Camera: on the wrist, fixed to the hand. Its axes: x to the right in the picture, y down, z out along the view.
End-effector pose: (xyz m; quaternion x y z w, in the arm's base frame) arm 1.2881 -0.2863 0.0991 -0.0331 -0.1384 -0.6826 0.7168
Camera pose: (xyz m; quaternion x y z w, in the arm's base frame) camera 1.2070 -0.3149 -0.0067 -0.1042 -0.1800 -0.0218 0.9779
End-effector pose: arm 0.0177 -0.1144 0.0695 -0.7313 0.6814 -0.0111 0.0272
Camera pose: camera 0.1092 -0.1095 0.1705 -0.0928 0.9874 0.0038 0.1279
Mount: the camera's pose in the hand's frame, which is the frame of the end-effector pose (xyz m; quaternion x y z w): -0.0005 -0.0970 -0.0958 0.0775 -0.0641 0.6604 0.7442
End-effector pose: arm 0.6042 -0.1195 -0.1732 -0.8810 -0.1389 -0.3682 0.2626
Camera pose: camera 0.5062 -0.0938 -0.0820 -0.7506 0.4331 -0.0334 0.4979
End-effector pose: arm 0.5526 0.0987 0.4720 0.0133 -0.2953 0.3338 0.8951
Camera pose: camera 0.6608 0.0442 0.4095 -0.0943 -0.2600 0.8615 0.4257
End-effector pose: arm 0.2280 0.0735 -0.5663 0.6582 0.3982 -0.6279 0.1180
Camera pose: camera 0.2330 0.1996 -0.5148 0.7217 -0.1946 -0.4624 0.4770
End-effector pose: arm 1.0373 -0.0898 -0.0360 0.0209 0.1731 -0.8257 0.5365
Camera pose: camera 0.9364 -0.0245 -0.1003 0.1185 0.0166 -0.2749 0.9540
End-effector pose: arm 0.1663 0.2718 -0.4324 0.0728 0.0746 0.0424 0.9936
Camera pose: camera 0.1581 0.1894 -0.5407 0.1832 -0.0530 0.6773 0.7106
